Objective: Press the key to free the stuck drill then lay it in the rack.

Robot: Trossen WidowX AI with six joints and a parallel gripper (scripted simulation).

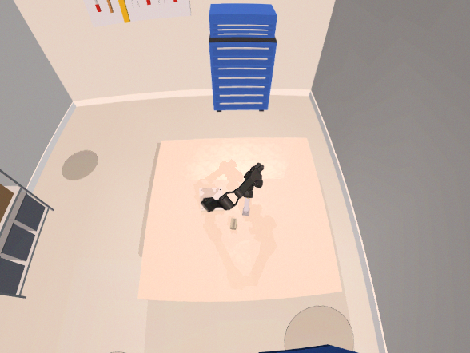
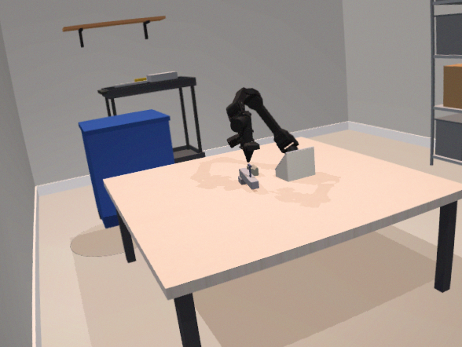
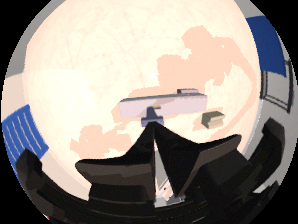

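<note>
Right now my gripper tip is 1 cm past the dark key and 4 cm above it. Round my gripper tip: yellow drill (2 cm behind, 6 cm to the right, 8 cm below).
</note>
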